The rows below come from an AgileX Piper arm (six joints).
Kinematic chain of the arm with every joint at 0, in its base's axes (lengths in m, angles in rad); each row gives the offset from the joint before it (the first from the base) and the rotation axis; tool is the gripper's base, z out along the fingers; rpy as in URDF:
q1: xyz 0 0 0.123 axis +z
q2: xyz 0 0 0 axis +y
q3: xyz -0.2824 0 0.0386 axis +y
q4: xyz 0.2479 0 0.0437 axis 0.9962 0 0.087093
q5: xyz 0 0 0 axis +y
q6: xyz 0.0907 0 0.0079 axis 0.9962 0 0.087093
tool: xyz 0 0 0 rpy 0 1.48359 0
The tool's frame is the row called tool.
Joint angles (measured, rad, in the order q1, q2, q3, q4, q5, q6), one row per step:
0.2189 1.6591 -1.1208 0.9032 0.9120 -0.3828
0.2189 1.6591 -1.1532 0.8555 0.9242 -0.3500
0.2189 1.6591 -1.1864 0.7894 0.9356 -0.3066
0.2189 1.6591 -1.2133 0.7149 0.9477 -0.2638
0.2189 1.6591 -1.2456 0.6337 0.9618 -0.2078
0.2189 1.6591 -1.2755 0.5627 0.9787 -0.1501
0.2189 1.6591 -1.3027 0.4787 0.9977 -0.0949
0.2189 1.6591 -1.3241 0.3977 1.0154 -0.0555
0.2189 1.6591 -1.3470 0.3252 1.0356 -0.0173
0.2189 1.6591 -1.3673 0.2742 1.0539 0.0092
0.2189 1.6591 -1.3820 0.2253 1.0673 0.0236
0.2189 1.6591 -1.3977 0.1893 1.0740 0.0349
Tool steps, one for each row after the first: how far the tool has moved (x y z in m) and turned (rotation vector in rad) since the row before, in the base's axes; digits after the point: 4 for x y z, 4 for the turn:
0.0031 -0.0010 0.0062 -0.0266 -0.0106 0.0052
0.0031 -0.0022 0.0056 -0.0419 -0.0093 0.0016
0.0021 -0.0032 0.0037 -0.0521 -0.0059 0.0021
0.0028 -0.0037 0.0051 -0.0553 -0.0049 -0.0089
0.0024 -0.0035 0.0051 -0.0469 0.0007 -0.0166
0.0020 -0.0047 0.0041 -0.0612 -0.0011 -0.0144
0.0016 -0.0051 0.0030 -0.0641 -0.0053 -0.0066
0.0016 -0.0047 0.0039 -0.0570 -0.0049 -0.0104
0.0013 -0.0034 0.0040 -0.0402 -0.0049 -0.0081
0.0011 -0.0035 0.0028 -0.0421 -0.0079 -0.0005
0.0016 -0.0025 0.0036 -0.0293 -0.0138 -0.0027

